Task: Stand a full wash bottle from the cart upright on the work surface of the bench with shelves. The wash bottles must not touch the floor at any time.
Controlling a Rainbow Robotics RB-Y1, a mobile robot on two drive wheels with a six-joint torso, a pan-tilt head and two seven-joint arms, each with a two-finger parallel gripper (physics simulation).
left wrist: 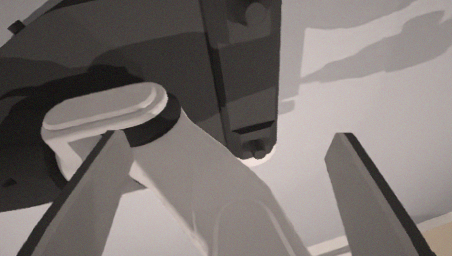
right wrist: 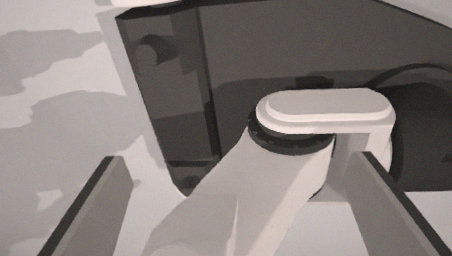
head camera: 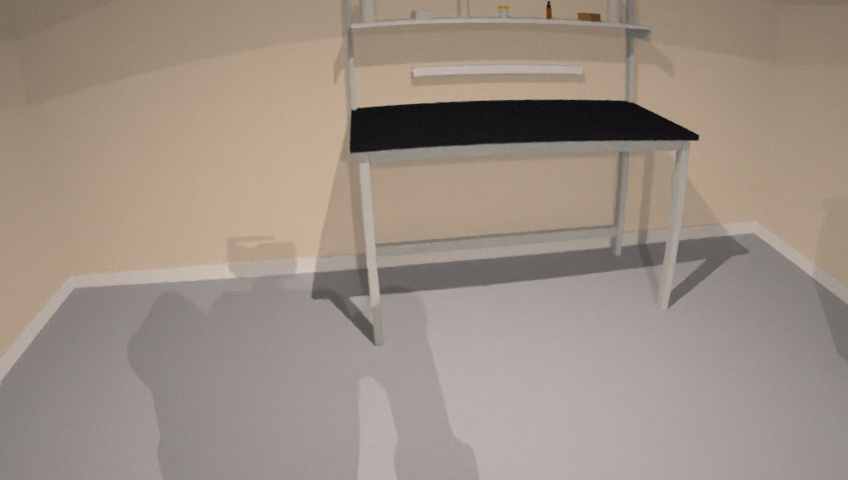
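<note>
The bench with shelves stands against the back wall in the head view, with a black work surface on pale grey legs. No wash bottle and no cart can be made out in these views. My left gripper is open, its two fingers wide apart with no object between them; behind them are the robot's own base and leg. My right gripper is open in the same way, also in front of the robot's own body. Neither gripper shows in the head view.
Above the work surface a shelf holds a yellow-lidded jar, a small amber bottle, a brown box and a pale box. A white rail is below it. Front legs reach the floor.
</note>
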